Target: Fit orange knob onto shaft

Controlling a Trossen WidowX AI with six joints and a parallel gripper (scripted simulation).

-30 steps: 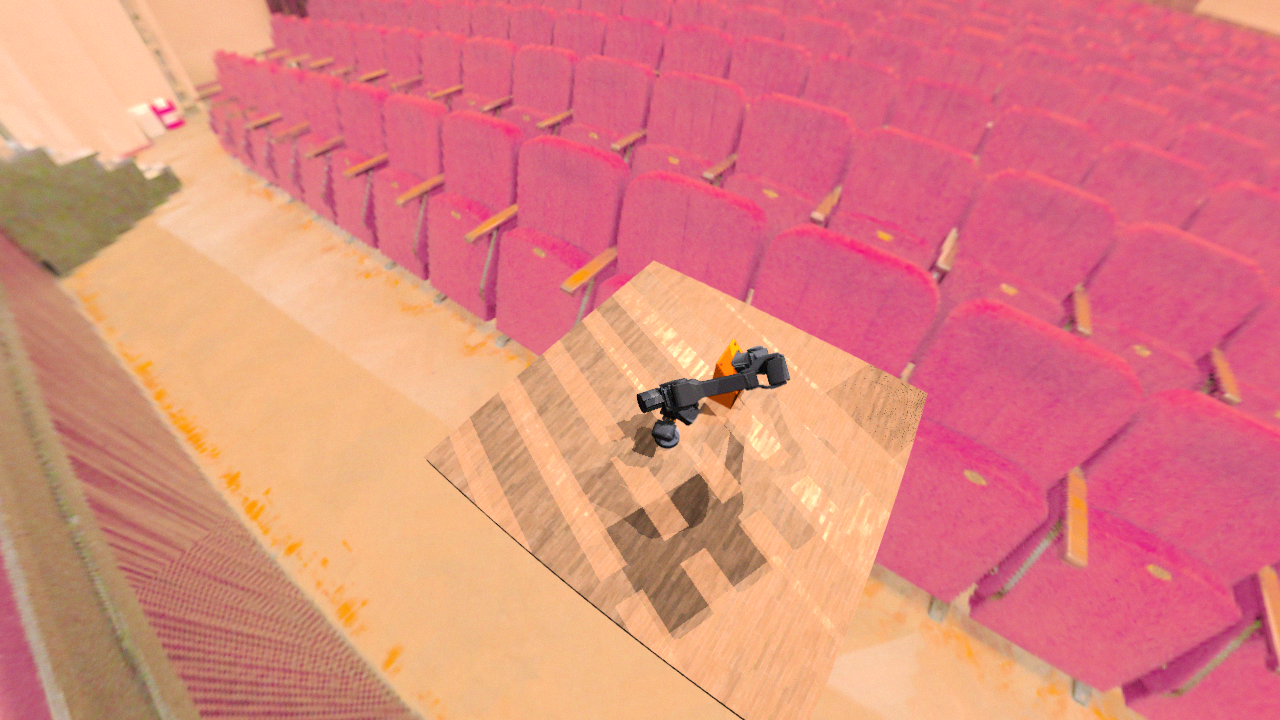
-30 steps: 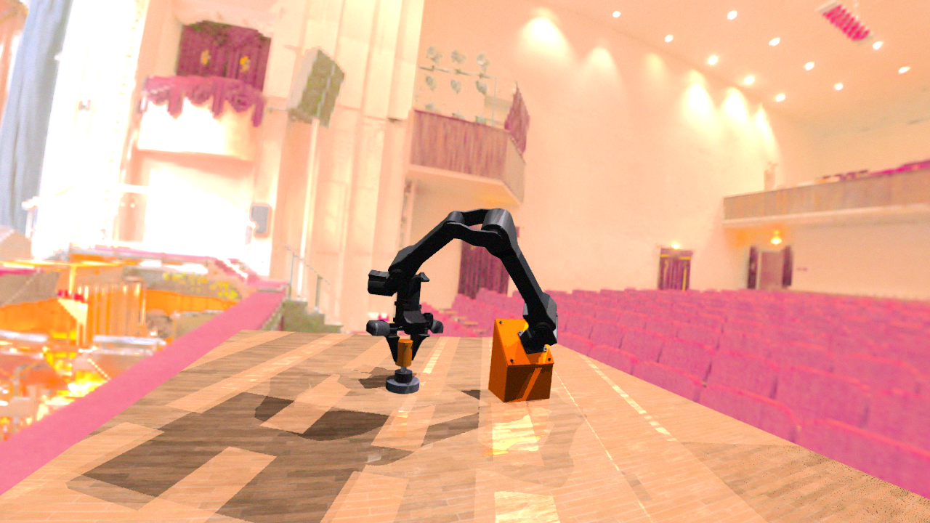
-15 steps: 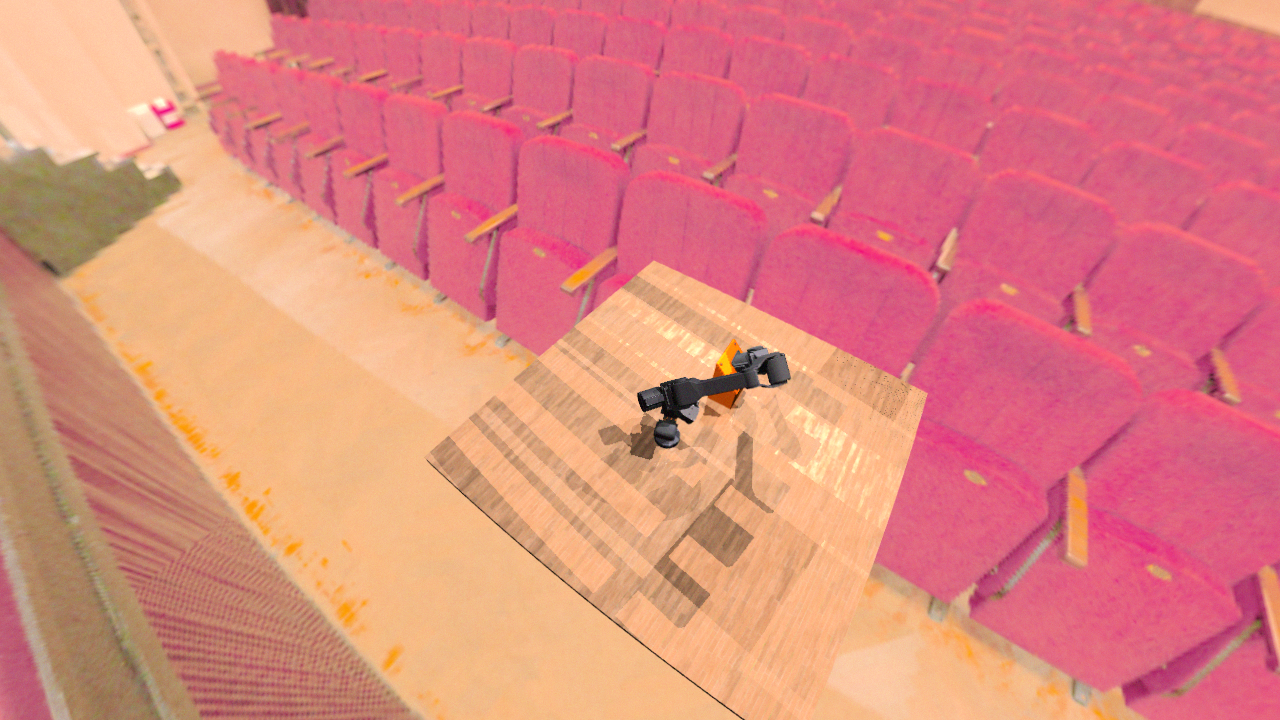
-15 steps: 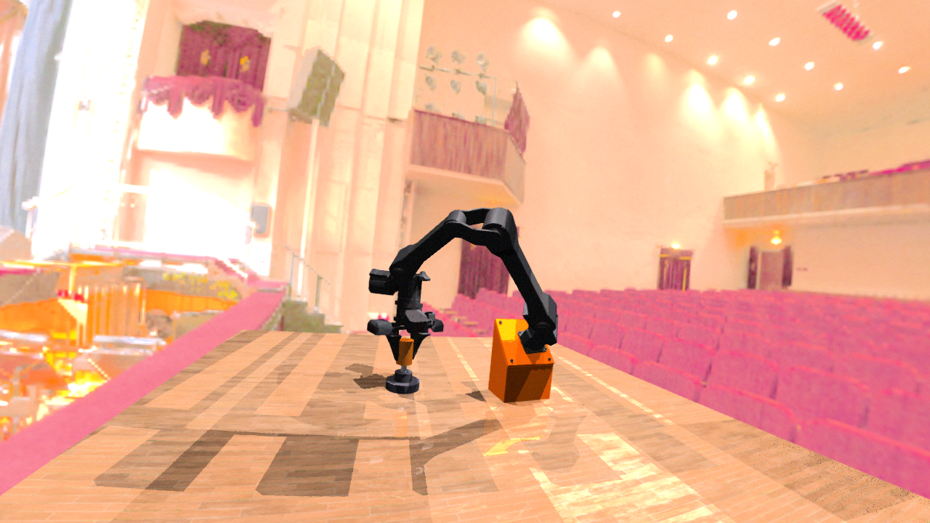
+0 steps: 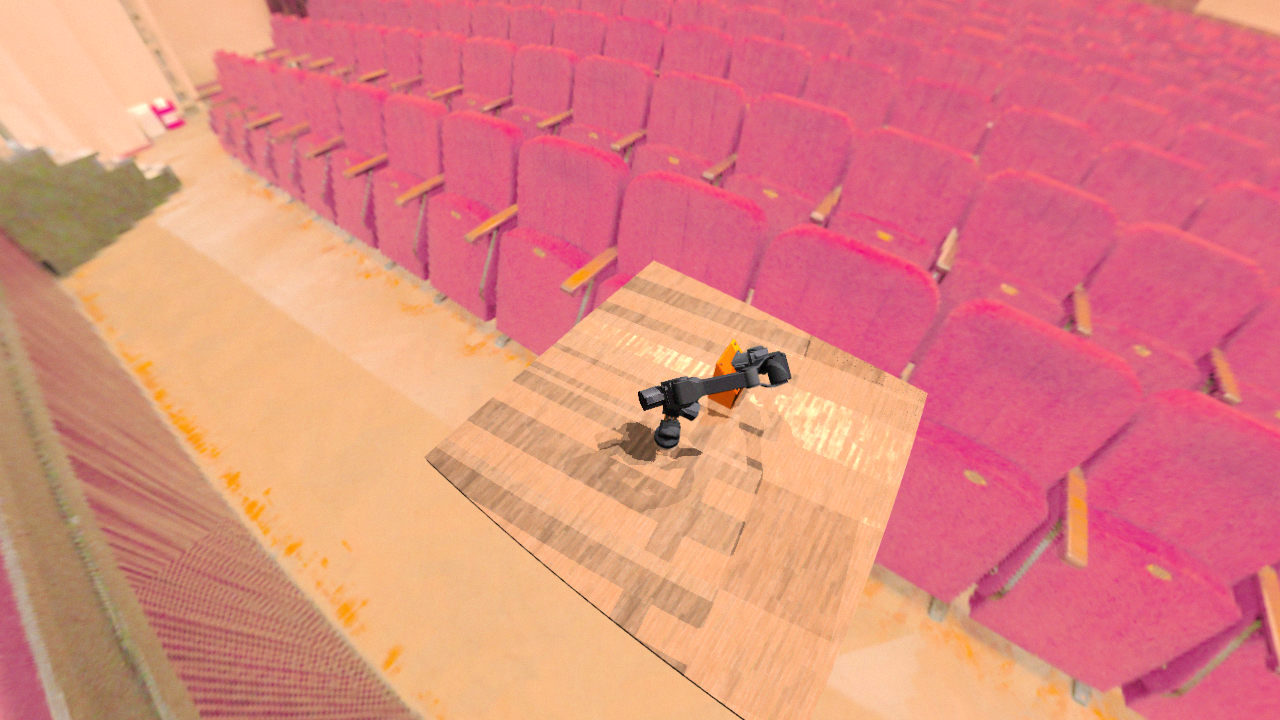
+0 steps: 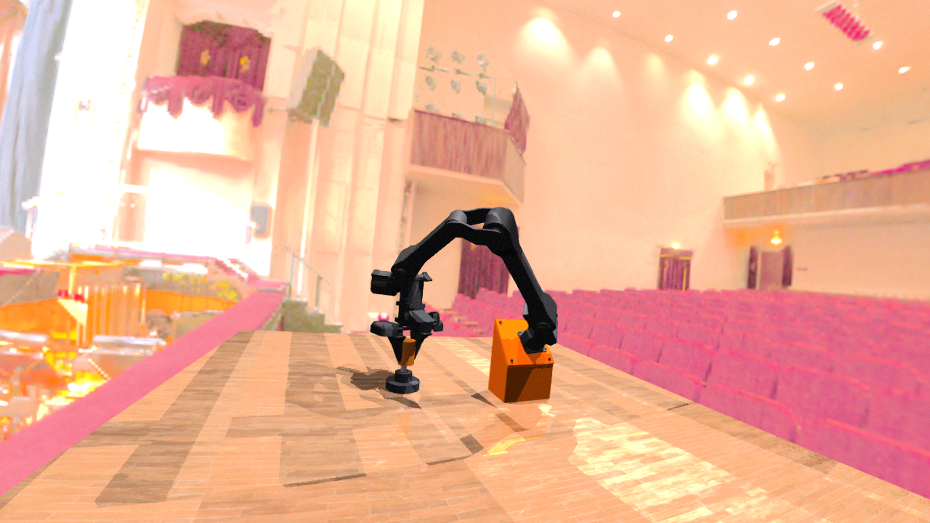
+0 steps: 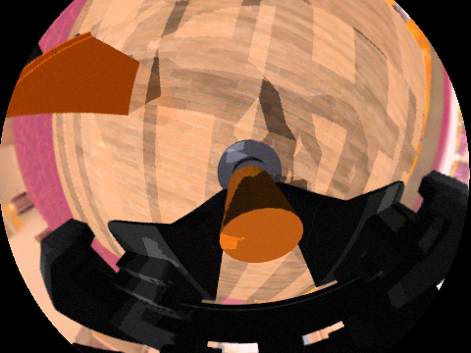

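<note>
Now: the orange knob 3 cm above my gripper tip. Round my gripper tip: round pedestal: 4 cm below.
</note>
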